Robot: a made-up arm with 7 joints.
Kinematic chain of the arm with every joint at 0, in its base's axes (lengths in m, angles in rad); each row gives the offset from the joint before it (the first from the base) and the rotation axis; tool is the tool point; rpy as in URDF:
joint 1: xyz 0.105 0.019 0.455 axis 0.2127 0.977 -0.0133
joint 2: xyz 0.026 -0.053 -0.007 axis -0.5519 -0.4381 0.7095
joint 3: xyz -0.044 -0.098 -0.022 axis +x
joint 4: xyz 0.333 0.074 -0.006 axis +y
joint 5: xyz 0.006 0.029 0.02 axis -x
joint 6: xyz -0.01 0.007 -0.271 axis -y
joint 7: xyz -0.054 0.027 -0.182 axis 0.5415 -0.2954 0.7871
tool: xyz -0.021 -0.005 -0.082 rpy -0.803 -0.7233 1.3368
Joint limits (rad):
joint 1: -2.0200..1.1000
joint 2: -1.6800..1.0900
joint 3: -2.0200..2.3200
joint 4: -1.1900..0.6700
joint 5: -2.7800..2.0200
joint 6: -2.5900..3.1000
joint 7: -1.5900..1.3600
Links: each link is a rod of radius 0.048 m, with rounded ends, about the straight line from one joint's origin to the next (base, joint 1, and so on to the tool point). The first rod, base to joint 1, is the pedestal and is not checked.
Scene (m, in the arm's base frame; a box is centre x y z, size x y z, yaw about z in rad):
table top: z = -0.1
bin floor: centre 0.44 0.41 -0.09 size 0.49 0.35 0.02 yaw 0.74
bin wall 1: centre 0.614 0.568 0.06 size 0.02 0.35 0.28 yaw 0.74
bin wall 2: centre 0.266 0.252 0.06 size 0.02 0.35 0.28 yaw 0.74
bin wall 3: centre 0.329 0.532 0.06 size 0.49 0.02 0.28 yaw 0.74
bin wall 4: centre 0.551 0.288 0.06 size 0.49 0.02 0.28 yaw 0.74
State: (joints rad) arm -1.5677 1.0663 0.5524 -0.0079 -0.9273 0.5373 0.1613
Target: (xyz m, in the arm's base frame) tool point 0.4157 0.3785 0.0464
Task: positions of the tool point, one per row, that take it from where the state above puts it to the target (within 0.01 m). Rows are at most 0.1 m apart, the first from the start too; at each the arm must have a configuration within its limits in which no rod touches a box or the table.
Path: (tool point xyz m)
1: 0.4699 0.4523 0.2843
2: 0.4777 0.4337 0.2367
3: 0.4734 0.4145 0.1787
4: 0.4535 0.3958 0.1137
5: 0.4157 0.3785 0.0464

